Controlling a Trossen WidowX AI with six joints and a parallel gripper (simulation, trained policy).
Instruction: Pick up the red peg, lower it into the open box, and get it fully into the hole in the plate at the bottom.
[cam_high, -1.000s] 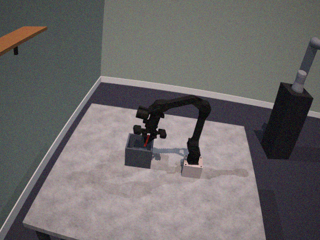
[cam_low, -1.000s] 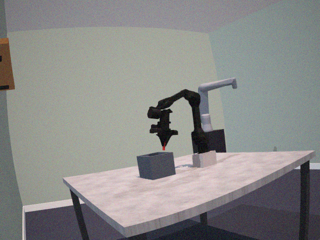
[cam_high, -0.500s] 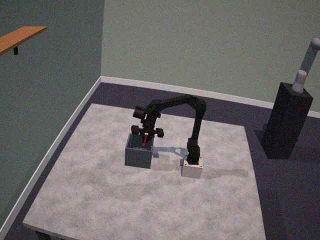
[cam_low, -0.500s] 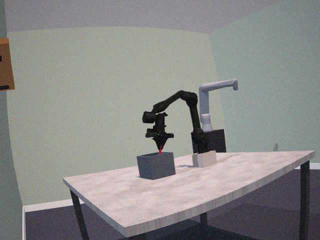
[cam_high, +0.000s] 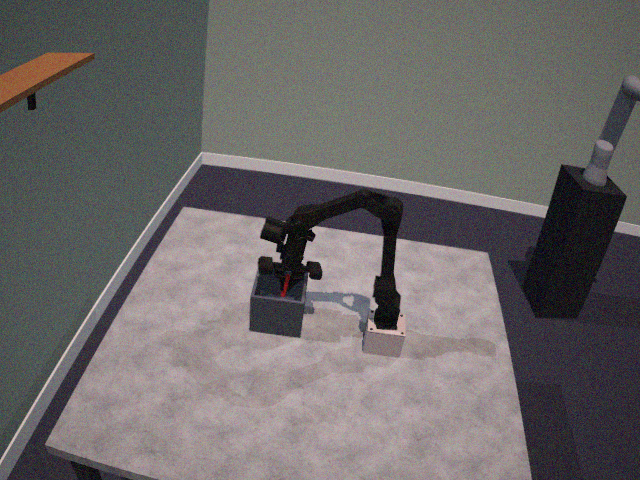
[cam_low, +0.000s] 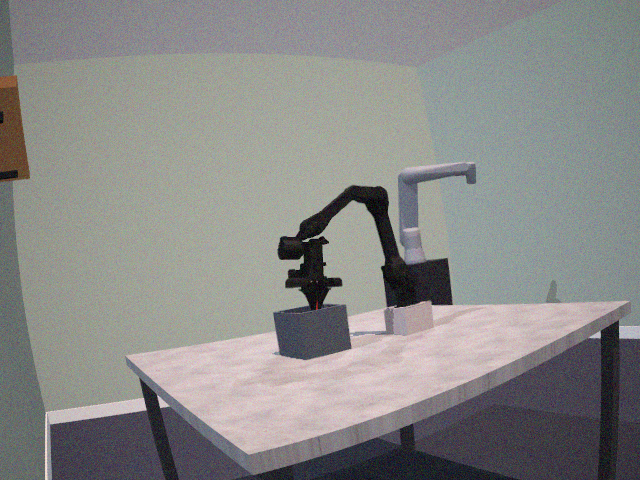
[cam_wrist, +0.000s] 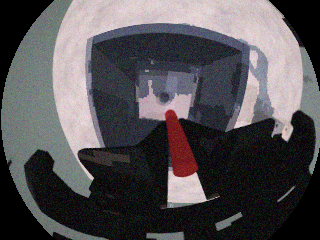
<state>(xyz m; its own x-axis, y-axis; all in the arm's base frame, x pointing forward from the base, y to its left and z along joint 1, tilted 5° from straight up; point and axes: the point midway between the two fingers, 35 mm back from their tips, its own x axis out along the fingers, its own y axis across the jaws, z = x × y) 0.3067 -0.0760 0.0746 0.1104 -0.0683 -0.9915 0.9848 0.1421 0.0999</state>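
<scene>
Right now the red peg is 2 cm above my gripper tip.
</scene>
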